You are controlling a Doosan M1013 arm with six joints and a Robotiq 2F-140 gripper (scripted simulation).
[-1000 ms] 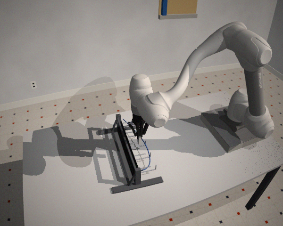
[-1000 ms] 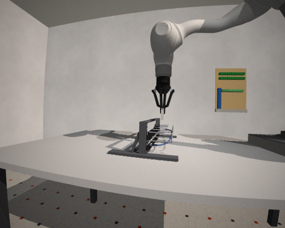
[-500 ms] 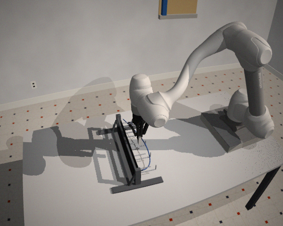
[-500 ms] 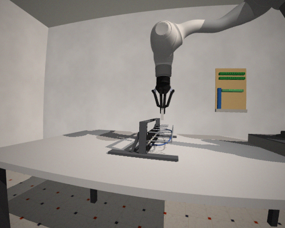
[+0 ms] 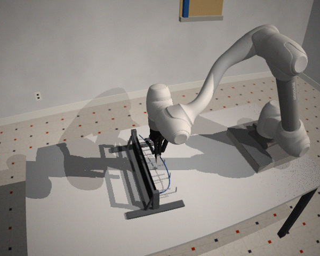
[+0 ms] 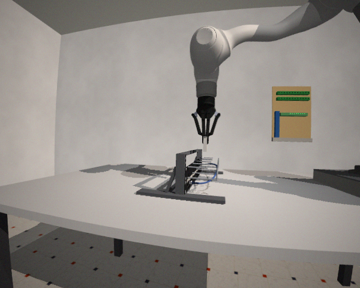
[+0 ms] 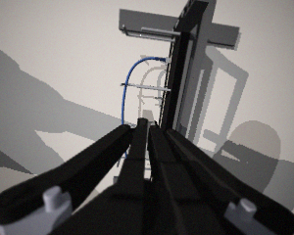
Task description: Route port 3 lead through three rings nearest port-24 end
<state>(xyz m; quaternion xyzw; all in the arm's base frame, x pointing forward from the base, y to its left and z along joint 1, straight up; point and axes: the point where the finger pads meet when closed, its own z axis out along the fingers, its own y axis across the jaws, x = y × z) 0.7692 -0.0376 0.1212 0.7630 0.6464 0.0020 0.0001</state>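
Now: hand 5 cm short of the dark rack, 6 cm to the left of it and 11 cm above it.
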